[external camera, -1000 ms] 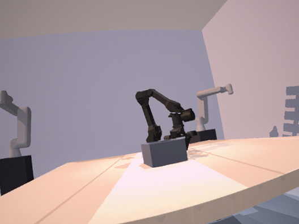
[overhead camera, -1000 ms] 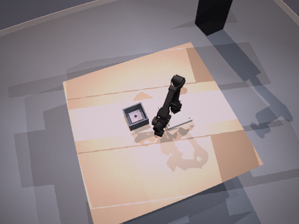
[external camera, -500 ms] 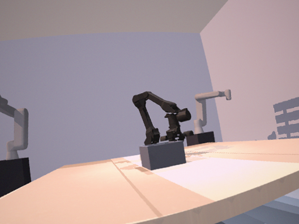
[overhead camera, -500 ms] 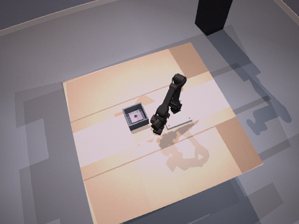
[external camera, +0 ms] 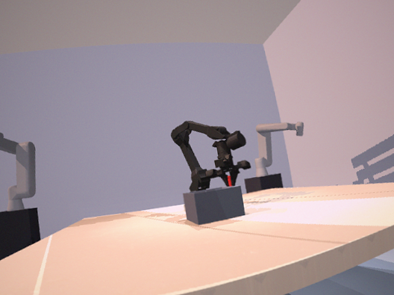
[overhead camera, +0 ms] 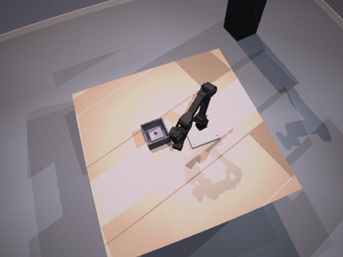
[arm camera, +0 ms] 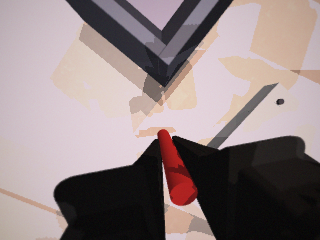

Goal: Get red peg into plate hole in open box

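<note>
Right now my gripper tip is 110 mm short of the pale bottom plate, 140 mm to the left of it and 30 mm above it. The rest, counted from my gripper tip: red peg (20 mm above); then grey box (110 mm ahead, 140 mm to the right, 50 mm below).
</note>
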